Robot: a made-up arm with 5 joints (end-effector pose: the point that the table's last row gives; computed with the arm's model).
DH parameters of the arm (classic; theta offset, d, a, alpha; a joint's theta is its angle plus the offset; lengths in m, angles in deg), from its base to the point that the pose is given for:
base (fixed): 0 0.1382 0 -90
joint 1: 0 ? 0.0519 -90
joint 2: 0 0.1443 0.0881 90
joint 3: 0 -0.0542 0.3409 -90
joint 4: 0 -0.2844 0.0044 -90
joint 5: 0 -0.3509 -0.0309 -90
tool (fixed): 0 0.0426 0 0
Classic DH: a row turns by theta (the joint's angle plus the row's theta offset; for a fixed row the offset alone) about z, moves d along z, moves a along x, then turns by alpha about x.
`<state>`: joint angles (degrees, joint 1 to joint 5).
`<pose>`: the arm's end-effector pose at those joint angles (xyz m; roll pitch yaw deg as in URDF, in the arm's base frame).
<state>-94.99 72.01 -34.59 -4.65 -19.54</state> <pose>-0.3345 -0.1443 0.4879 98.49 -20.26 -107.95</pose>
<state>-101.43 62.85 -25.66 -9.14 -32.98</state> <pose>-0.3580 -0.1410 0.4778 94.68 -35.57 -88.80</pose>
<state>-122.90 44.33 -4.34 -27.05 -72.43</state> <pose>-0.4055 -0.0923 0.4012 26.02 -52.20 -13.16</pose>
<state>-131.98 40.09 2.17 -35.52 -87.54</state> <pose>-0.4095 -0.0751 0.3452 3.49 -42.76 1.64</pose>
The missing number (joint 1, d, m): -0.0959
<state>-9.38 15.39 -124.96 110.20 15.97</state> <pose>-0.5592 -0.0821 0.2829 131.72 27.94 -103.07</pose>
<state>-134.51 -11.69 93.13 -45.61 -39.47</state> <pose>-0.1123 0.1817 0.6205 -35.78 10.95 24.40</pose>
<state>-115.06 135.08 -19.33 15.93 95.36</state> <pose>-0.1974 -0.5759 0.0296 24.37 5.92 163.99</pose>
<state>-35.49 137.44 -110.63 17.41 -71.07</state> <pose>0.3138 -0.0331 0.5935 40.84 -7.89 -152.75</pose>
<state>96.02 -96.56 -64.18 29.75 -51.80</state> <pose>0.4971 -0.1056 0.2765 121.27 12.18 82.97</pose>
